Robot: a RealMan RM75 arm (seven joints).
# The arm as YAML. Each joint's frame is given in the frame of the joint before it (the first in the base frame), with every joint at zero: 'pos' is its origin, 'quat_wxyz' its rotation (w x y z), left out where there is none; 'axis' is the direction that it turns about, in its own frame. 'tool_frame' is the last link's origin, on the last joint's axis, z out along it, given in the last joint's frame.
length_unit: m
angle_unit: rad
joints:
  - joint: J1
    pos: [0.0, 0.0, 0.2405]
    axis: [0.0, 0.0, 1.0]
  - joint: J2
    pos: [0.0, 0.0, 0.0]
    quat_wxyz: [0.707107, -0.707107, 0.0, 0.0]
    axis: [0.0, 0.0, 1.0]
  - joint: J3
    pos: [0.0, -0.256, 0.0]
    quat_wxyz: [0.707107, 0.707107, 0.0, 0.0]
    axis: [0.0, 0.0, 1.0]
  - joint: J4
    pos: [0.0, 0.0, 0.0]
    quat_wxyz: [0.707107, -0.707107, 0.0, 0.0]
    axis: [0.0, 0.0, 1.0]
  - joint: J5
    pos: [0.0, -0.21, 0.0]
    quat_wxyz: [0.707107, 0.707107, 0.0, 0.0]
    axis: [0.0, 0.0, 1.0]
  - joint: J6
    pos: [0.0, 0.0, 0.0]
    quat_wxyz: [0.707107, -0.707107, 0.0, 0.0]
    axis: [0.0, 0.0, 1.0]
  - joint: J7
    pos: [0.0, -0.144, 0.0]
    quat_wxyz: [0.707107, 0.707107, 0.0, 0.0]
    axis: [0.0, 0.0, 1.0]
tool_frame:
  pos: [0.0, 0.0, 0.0]
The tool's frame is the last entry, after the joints.
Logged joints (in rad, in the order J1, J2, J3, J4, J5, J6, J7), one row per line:
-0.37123 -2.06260 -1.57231 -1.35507 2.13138 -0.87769 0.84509
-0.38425 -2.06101 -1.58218 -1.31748 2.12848 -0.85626 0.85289
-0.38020 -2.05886 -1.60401 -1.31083 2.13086 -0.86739 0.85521
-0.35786 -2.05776 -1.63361 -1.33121 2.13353 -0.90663 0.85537
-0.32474 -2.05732 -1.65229 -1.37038 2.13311 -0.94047 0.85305
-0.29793 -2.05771 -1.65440 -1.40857 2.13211 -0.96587 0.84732
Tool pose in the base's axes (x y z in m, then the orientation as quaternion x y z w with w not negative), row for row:
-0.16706 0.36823 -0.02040 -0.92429 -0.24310 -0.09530 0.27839
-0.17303 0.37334 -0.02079 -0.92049 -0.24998 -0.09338 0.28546
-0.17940 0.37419 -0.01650 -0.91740 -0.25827 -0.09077 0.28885
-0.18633 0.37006 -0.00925 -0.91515 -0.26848 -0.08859 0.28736
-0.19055 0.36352 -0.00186 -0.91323 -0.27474 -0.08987 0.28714
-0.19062 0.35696 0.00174 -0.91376 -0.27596 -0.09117 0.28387
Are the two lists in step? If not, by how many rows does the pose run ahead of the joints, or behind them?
They are in step.
